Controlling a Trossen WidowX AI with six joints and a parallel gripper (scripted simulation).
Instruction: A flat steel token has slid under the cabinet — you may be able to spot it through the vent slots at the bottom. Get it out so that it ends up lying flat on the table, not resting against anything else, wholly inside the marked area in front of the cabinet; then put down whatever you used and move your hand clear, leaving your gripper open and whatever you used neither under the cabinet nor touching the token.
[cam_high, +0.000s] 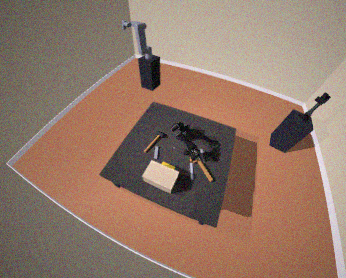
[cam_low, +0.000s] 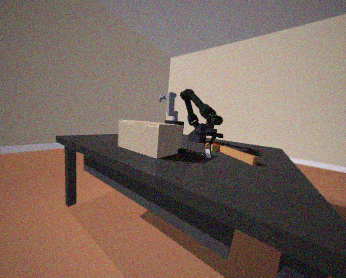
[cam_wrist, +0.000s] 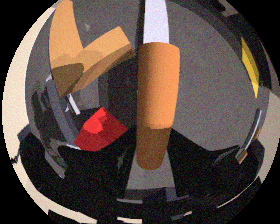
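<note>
The small red piece is 30 mm behind my gripper tip, 50 mm to the left of it and 10 mm above it. Round my gripper tip: steel token: 440 mm ahead, 110 mm to the right, 10 mm below; grey bar: 170 mm ahead, 360 mm to the right.
</note>
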